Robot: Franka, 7 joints.
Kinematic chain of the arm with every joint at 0, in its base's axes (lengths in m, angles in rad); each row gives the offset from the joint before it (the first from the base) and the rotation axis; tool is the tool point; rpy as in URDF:
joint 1: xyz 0 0 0.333 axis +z
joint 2: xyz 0 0 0 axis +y
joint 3: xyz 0 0 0.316 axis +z
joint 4: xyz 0.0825 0 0 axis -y
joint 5: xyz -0.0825 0 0.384 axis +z
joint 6: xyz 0 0 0 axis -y
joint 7: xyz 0.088 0 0 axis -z
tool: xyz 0 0 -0.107 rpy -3.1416 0 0
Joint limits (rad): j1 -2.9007..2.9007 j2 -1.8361..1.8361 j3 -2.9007..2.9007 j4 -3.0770..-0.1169 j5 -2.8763..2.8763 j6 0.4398..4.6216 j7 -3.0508..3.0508
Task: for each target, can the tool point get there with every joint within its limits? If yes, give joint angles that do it. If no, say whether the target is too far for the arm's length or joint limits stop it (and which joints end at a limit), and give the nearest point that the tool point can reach.
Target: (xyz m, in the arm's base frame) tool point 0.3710 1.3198 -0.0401
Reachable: no: too far | nearest point 0.2240 0.7969 0.1077 | short by 0.563 m
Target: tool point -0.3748 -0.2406 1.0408
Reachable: yes | joints 1.2061 -0.7319 1.0188 -0.8382 0.4139 3.1816 -1.5035
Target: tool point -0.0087 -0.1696 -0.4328
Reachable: no: joint limits stop it (at a limit: joint 2) | nearest point -0.0095 -0.1849 -0.3516 | short by 0.083 m
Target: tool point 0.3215 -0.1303 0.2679
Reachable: yes | joints -2.0008 -0.7773 1.3471 -2.6927 1.4487 1.1604 -0.6835
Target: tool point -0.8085 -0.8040 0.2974
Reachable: no: too far | nearest point -0.6080 -0.6046 0.3062 | short by 0.283 m
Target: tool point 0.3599 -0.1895 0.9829
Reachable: yes | joints 1.6908 -0.7824 -1.0969 -1.1638 -1.0543 3.5855 -2.5716
